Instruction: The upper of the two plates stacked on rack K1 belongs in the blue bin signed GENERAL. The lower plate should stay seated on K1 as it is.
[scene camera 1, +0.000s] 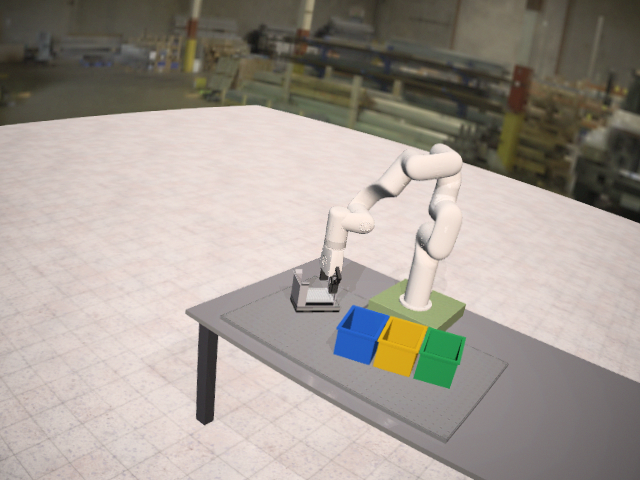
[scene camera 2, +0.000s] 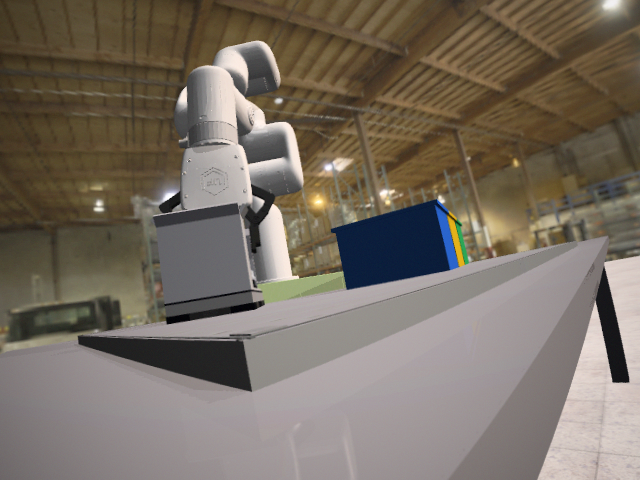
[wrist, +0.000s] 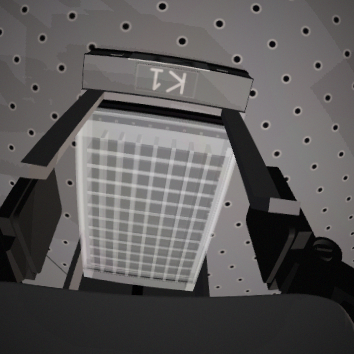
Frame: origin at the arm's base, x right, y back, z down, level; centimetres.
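Where they show: gripper, fingertip midpoint: (scene camera 1: 327, 286) (wrist: 154, 188); arm's base at its link origin: (scene camera 1: 415, 303) (scene camera 2: 274, 284).
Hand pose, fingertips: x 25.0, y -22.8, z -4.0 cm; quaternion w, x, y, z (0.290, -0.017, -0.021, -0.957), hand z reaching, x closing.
Observation:
Things, the pixels of their top centre, and the offset from my fingertips. "*": a spot on its surface instead.
- Rack K1 at its top centre: (wrist: 132, 319) (scene camera 2: 211, 223) (scene camera 1: 318, 276) dx +2.7, dy -3.1, dz -3.9 cm
- clear gridded plate at its top centre: (wrist: 144, 224) (scene camera 1: 313, 293) dx +3.1, dy -3.6, dz +2.8 cm
- blue bin at its top centre: (scene camera 2: 410, 225) (scene camera 1: 403, 333) dx -36.4, dy -10.5, dz -1.9 cm
- green bin at a spot on its surface: (scene camera 2: 462, 242) (scene camera 1: 437, 371) * dx -51.8, dy -14.4, dz +3.0 cm
Rack K1 (scene camera 1: 299, 294) (scene camera 2: 204, 253) (wrist: 115, 75) stands at the far left of the mat, its label upside down in the wrist view. A clear gridded plate (scene camera 1: 319, 295) (wrist: 150, 200) lies flat in the rack; it is the top of the stack. I cannot tell the lower plate apart beneath it, and the rack's tall wall hides the plates in scene camera 2. My gripper (scene camera 1: 329, 285) (wrist: 154, 188) is open and low over the rack, one finger out to each side of the stack, nothing between them. The blue bin (scene camera 1: 356, 343) (scene camera 2: 392, 248) stands beside the rack; its sign does not show.
A yellow bin (scene camera 1: 395, 356) (scene camera 2: 455, 240) and a green bin (scene camera 1: 435, 367) (scene camera 2: 462, 242) stand in a row with the blue one. The robot's green base block (scene camera 1: 439, 321) (scene camera 2: 305, 289) is behind them. The rack has upright corner guides (wrist: 245, 155) near the fingers.

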